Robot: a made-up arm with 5 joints.
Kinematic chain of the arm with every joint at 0, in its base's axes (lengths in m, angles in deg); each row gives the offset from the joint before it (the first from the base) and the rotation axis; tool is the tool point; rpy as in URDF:
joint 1: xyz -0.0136 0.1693 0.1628 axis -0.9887 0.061 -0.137
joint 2: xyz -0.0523 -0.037 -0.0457 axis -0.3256 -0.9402 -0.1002
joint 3: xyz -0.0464 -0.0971 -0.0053 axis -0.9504 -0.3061 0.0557
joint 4: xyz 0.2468 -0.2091 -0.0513 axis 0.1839 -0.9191 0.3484
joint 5: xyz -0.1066 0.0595 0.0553 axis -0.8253 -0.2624 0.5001
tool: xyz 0.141 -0.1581 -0.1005 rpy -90 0 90
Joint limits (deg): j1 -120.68..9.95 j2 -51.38..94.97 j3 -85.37..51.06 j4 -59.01..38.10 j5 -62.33..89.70
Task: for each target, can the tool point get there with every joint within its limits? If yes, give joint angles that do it. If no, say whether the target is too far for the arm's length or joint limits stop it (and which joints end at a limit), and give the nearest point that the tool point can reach.
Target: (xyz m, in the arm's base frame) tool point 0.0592 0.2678 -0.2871
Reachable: yes | joints -71.32 -30.25 7.51 -39.26 -24.93
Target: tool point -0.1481 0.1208 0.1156
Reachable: no: joint limits stop it (at a limit: joint 1, joint 2, joint 3, joint 4, joint 5) | nearest point -0.2540 0.1285 0.0463 | short by 0.127 m
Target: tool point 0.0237 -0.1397 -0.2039
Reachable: yes | joints -13.22 -25.53 5.00 -16.14 -32.72
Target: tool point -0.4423 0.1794 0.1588
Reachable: no: joint limits stop it (at a limit: joint 2, joint 3, joint 4) | nearest point -0.3524 0.1485 0.2572 | short by 0.137 m
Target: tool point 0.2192 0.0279 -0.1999
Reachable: yes | joints -104.18 82.67 -43.60 -15.42 41.87
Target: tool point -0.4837 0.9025 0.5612
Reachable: no: too far | nearest point -0.2563 0.6009 0.3483 | short by 0.434 m
